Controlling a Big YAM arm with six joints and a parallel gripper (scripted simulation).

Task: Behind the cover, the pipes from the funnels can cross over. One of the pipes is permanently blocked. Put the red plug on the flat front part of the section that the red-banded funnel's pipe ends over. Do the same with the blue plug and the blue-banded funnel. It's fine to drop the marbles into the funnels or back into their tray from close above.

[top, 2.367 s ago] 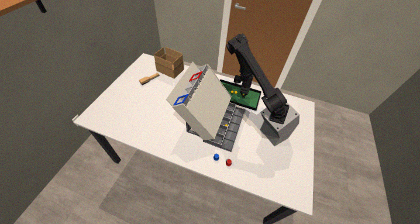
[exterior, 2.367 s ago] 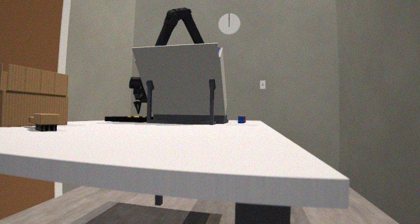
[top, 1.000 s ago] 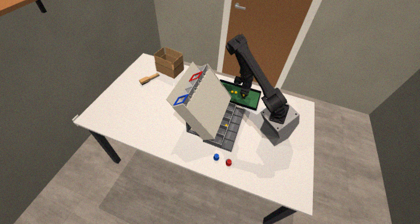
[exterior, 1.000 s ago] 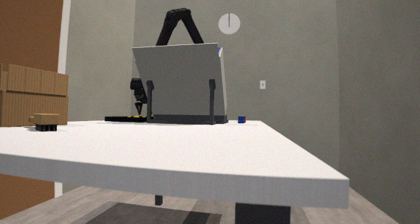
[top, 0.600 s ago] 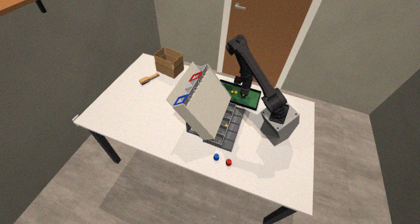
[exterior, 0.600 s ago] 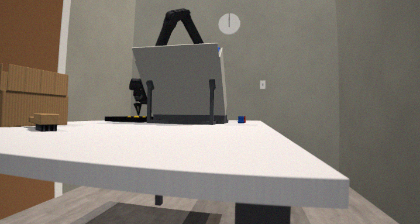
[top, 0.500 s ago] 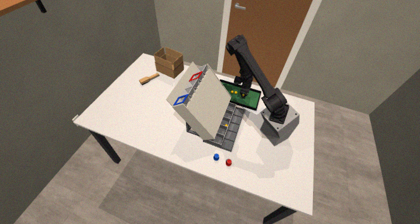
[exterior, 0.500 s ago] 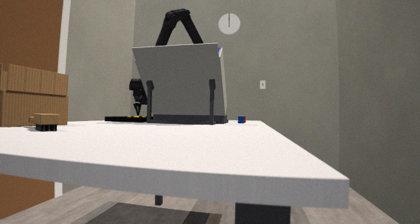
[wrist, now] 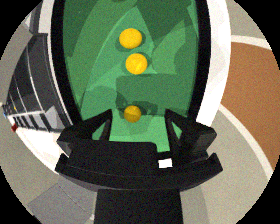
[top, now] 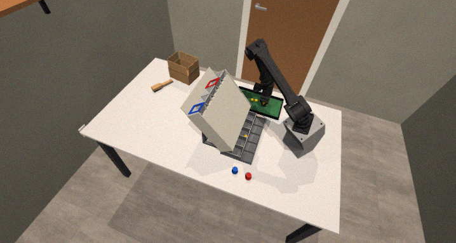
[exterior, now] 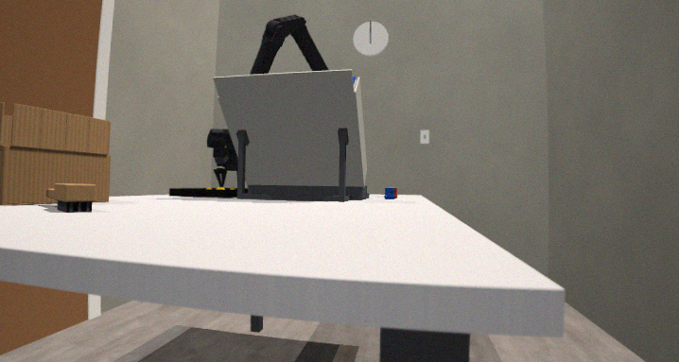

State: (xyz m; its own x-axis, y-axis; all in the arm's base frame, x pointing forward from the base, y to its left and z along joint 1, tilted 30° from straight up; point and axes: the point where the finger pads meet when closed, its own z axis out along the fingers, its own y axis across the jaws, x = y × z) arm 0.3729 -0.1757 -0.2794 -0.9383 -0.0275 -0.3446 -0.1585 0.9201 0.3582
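Now: hand 5 cm short of the green marble tray, 2 cm to the right of it and 2 cm above it. The rest, counted from my hand: grey cover: 10 cm ahead, 37 cm to the left, 18 cm above.
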